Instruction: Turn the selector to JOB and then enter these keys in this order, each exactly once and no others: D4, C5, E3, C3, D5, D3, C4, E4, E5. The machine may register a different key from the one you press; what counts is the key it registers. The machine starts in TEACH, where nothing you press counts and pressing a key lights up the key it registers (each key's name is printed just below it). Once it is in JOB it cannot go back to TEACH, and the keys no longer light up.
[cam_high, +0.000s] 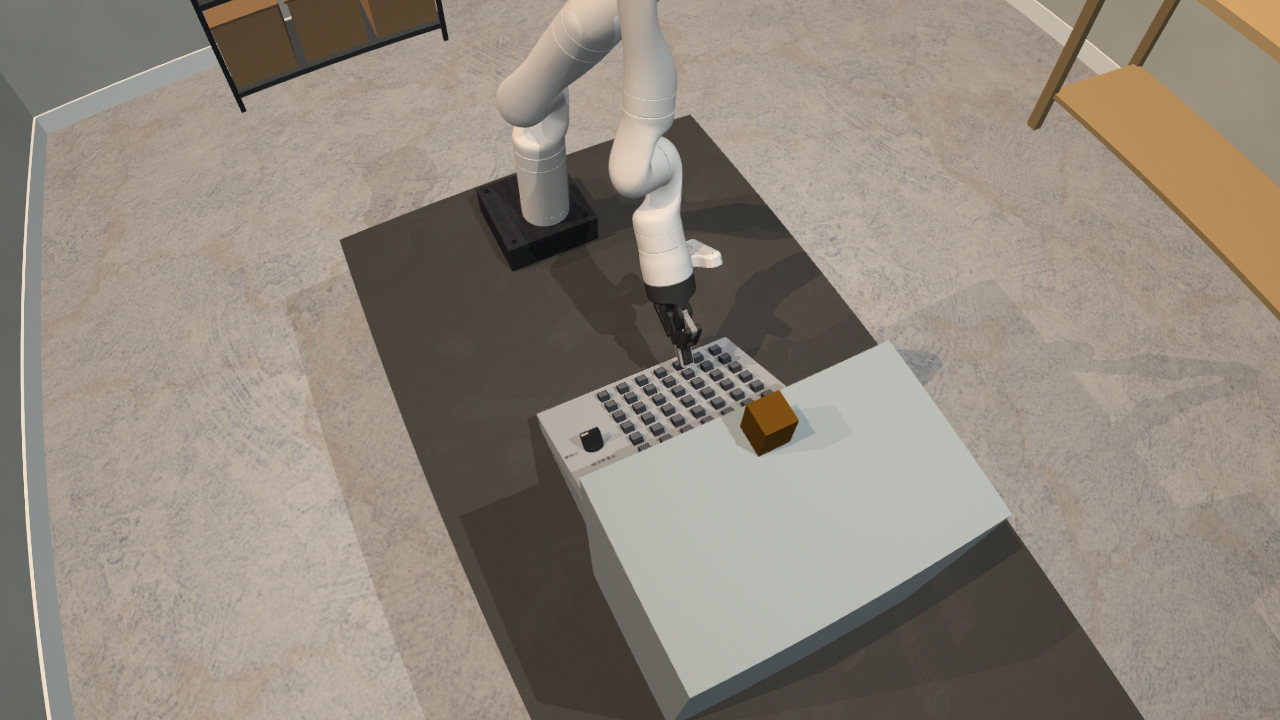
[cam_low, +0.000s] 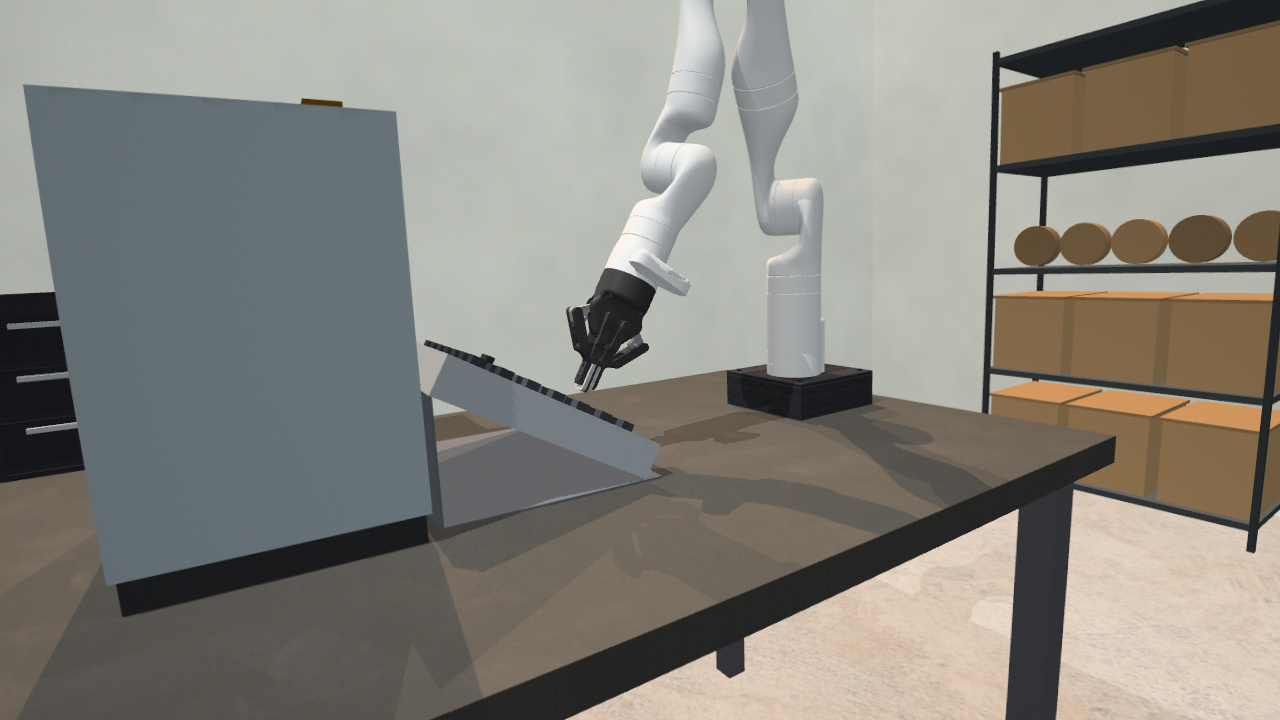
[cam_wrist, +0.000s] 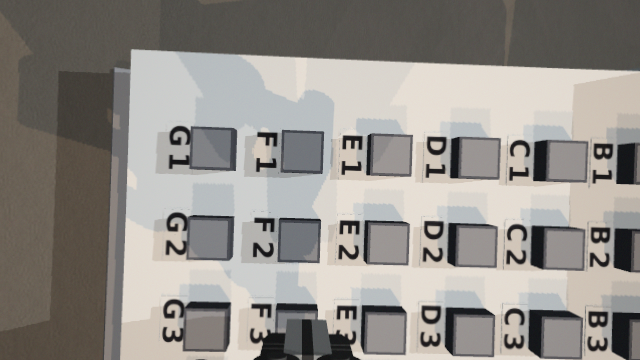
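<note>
The key E2 is 5 cm ahead of my hand, 3 cm to the left of it and 2 cm below it. Round my hand: key E1 (7 cm to the left, 5 cm ahead, 2 cm below); then key D1 (8 cm ahead, 7 cm to the left); then sloped keypad panel (10 cm ahead, 8 cm to the right, 4 cm below).
</note>
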